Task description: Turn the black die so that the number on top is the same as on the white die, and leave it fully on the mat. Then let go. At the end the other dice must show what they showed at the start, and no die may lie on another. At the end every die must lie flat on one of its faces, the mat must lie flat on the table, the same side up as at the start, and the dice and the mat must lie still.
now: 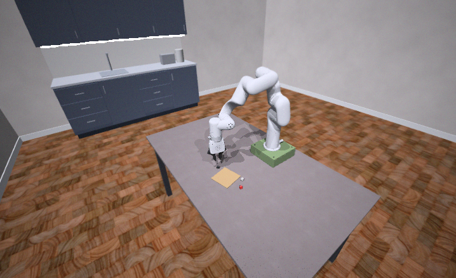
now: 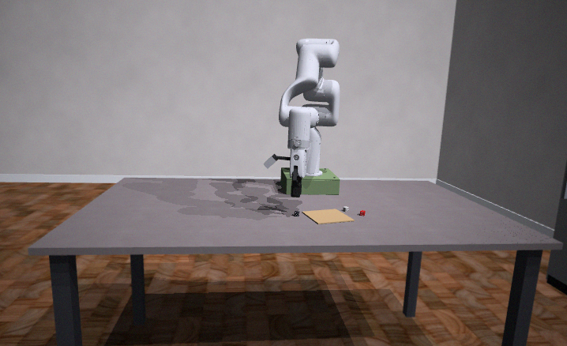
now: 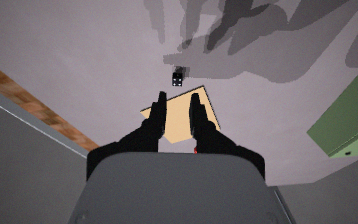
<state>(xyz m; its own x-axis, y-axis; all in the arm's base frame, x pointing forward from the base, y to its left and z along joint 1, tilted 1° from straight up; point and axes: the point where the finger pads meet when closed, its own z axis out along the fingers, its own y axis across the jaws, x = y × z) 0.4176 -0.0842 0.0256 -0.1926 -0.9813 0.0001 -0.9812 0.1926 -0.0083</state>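
Now: hand 9 cm above the black die and 1 cm to the right of it. Also, from my hand: white die (20 cm to the left, 9 cm below, 7 cm behind); red die (25 cm to the left, 9 cm below, 2 cm behind); tan mat (12 cm to the left, 9 cm below).
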